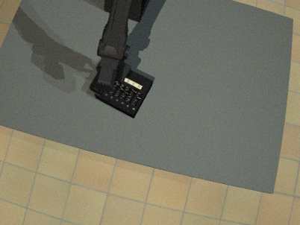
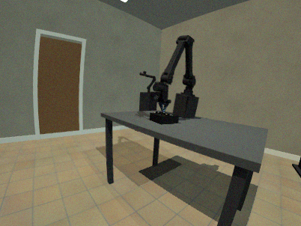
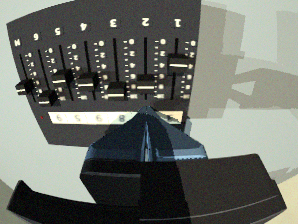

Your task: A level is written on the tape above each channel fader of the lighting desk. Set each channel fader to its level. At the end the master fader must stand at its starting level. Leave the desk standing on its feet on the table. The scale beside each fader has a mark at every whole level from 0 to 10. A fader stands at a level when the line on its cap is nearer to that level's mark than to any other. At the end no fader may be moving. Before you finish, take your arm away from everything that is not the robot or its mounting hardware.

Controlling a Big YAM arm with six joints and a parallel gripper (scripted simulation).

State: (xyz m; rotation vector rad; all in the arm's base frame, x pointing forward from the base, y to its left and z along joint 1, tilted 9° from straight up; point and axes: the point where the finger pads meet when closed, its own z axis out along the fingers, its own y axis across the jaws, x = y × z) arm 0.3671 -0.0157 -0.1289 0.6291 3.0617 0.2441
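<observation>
Now: hand 30 mm short of the fader cap 1, 40 mm to the left of it and 10 mm above it. From my hand the other things lie so: master fader cap: 70 mm ahead, 90 mm to the left, 10 mm below; then fader cap 4: 40 mm ahead, 30 mm to the left, 10 mm below; then fader cap 5: 60 mm ahead, 50 mm to the left, 10 mm below.
</observation>
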